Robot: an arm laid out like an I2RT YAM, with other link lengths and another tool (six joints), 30 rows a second.
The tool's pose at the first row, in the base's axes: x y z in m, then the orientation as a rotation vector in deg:
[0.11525 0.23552 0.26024 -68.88 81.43 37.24]
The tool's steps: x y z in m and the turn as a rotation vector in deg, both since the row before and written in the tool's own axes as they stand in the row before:
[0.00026 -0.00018 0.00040 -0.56 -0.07 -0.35]
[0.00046 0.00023 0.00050 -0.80 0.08 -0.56]
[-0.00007 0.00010 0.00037 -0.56 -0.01 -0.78]
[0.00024 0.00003 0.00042 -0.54 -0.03 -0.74]
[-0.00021 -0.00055 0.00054 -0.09 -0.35 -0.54]
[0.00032 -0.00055 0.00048 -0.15 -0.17 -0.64]
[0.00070 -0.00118 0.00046 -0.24 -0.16 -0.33]
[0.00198 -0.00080 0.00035 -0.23 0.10 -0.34]
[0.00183 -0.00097 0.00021 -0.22 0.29 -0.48]
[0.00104 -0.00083 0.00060 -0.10 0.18 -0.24]
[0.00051 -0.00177 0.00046 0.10 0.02 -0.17]
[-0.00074 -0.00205 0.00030 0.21 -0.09 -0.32]
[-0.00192 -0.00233 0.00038 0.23 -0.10 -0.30]
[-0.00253 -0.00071 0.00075 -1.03 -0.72 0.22]
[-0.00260 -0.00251 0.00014 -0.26 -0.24 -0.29]
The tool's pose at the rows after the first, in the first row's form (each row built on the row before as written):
[0.11560 0.23574 0.25994 -69.51 81.03 37.47]
[0.11564 0.23612 0.25933 -70.53 80.57 37.66]
[0.11567 0.23651 0.25928 -71.45 79.92 37.56]
[0.11583 0.23682 0.25894 -72.32 79.28 37.48]
[0.11649 0.23722 0.25914 -72.55 78.59 37.37]
[0.11722 0.23740 0.25887 -72.98 77.97 37.14]
[0.11860 0.23728 0.25844 -73.29 77.56 37.18]
[0.11984 0.23676 0.25674 -73.73 77.36 37.06]
[0.12117 0.23612 0.25527 -74.33 77.21 36.73]
[0.12235 0.23612 0.25441 -74.64 77.17 36.54]
[0.12424 0.23593 0.25435 -74.67 77.08 36.34]
[0.12607 0.23593 0.25557 -74.65 76.81 36.02]
[0.12792 0.23632 0.25795 -74.60 76.55 35.70]
[0.12826 0.23766 0.26031 -74.96 75.96 37.03]
[0.13004 0.23802 0.26344 -75.22 75.51 37.16]

